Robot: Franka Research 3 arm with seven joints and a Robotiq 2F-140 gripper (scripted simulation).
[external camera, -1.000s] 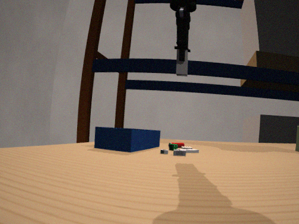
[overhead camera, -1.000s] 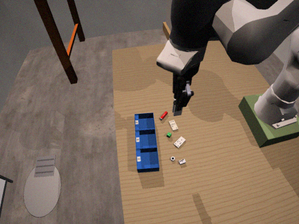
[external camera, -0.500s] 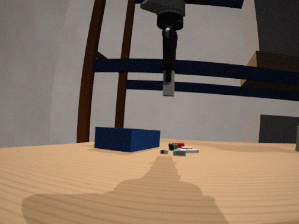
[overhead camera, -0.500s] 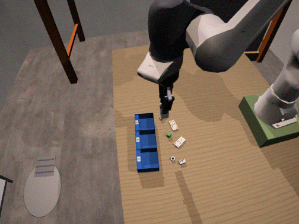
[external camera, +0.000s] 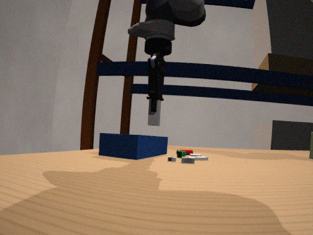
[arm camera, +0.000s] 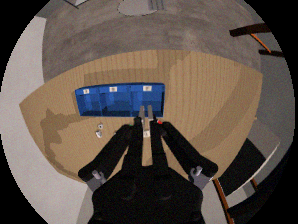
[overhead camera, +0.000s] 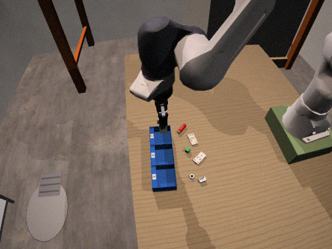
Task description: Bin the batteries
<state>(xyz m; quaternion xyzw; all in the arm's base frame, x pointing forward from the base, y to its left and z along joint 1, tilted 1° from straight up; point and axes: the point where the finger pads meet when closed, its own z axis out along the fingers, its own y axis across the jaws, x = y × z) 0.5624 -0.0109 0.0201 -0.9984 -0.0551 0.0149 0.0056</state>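
My gripper is now 1 cm short of the blue bin, 8 cm to the right of it and 8 cm above it. The rest, counted from my hand: grey ring 10 cm behind, 16 cm to the left, 10 cm below; then red battery 8 cm behind, 5 cm to the right, 10 cm below; then green cube 9 cm behind, 5 cm to the left, 10 cm below.
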